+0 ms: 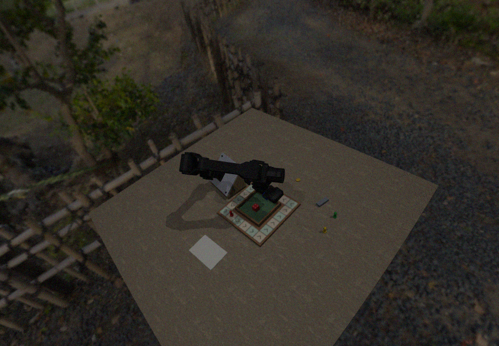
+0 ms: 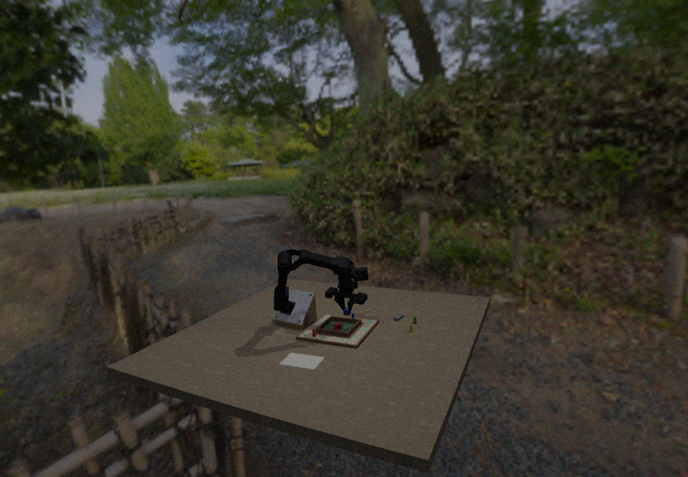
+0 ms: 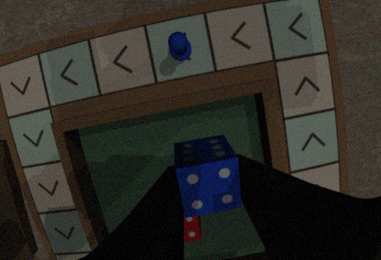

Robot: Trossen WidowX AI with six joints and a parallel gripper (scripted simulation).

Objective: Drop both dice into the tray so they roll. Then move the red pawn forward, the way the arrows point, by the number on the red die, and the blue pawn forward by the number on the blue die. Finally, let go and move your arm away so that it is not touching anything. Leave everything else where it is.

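Now: the red pawn 17 cm to the right of my gripper tip, 7 cm behind it and 5 cm below it. The rest, counted from my gripper tip: blue pawn: 7 cm to the left, 5 cm below, 1 cm behind; grey block: 20 cm to the left, 16 cm ahead, 7 cm below; green tray: 7 cm below, 5 cm to the right, 2 cm behind.
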